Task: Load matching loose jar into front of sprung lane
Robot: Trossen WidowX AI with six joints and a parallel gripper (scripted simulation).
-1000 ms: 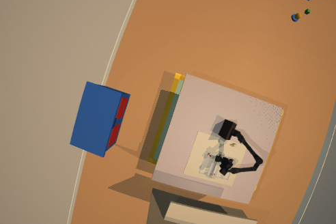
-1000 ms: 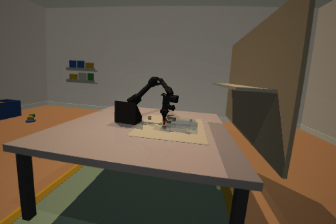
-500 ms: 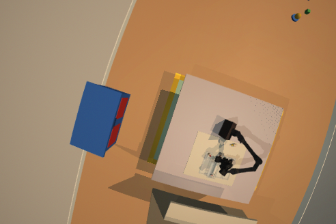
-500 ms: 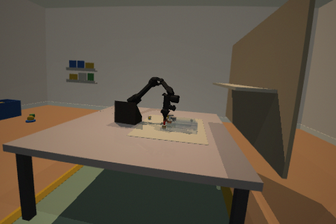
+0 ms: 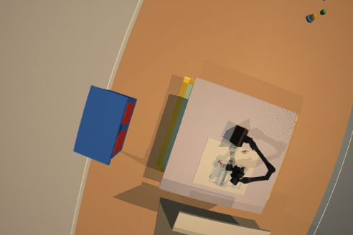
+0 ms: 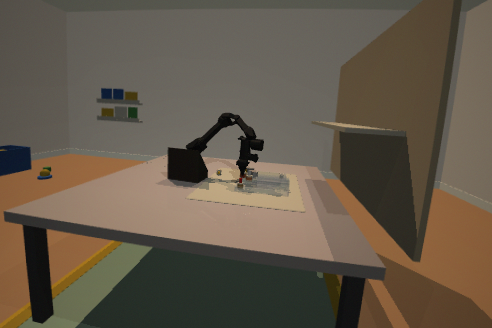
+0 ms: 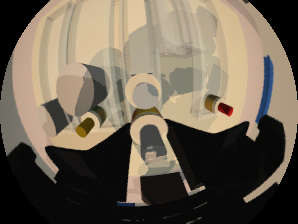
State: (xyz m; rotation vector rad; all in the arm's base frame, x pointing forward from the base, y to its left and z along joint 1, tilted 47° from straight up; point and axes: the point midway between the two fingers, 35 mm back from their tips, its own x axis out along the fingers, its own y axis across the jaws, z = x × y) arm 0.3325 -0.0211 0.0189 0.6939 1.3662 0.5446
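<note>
My gripper tip is now 6 cm short of the cream mat, 2 cm to the left of it and 5 cm above it. The rest, counted from my gripper tip: clear sprung lane: 15 cm ahead, 3 cm to the right, 3 cm below.
</note>
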